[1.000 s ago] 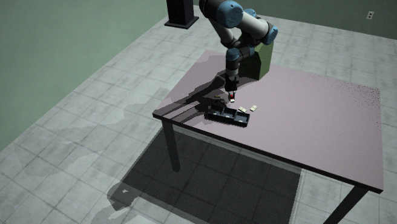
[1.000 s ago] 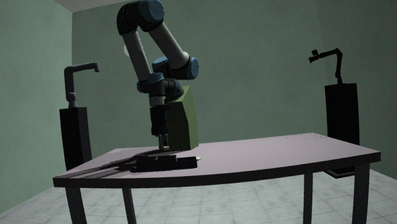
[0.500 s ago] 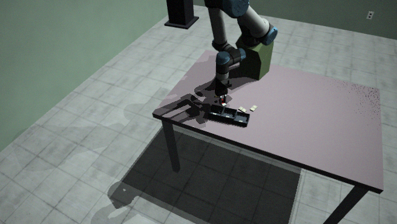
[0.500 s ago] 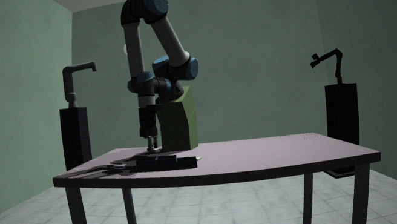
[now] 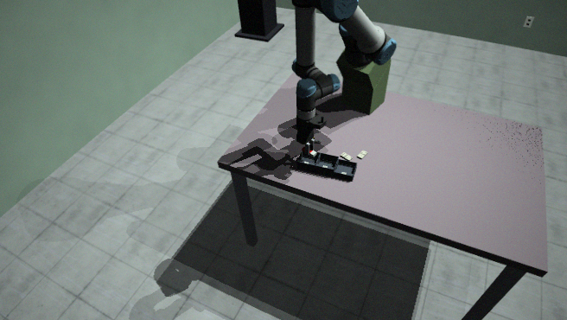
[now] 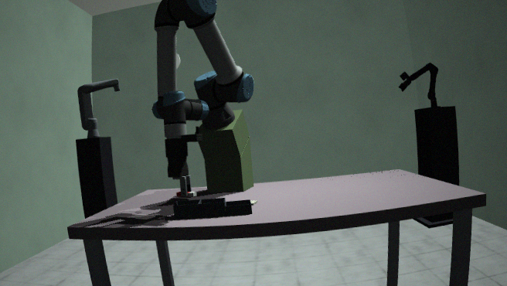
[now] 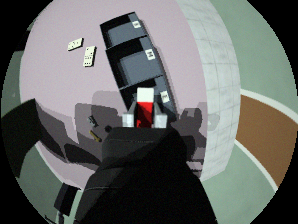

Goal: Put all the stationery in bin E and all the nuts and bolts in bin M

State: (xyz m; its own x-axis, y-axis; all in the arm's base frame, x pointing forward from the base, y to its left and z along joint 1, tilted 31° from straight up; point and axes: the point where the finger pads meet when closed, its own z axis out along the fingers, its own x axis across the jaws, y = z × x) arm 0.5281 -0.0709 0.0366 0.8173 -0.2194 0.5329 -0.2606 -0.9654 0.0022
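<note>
The small grey object is 14 cm behind my hand, 1 cm to the right of it and 8 cm below it. Also, from my hand: red item (1 cm to the left, 1 cm below); yellow thing (16 cm behind, 6 cm to the right, 8 cm below).
</note>
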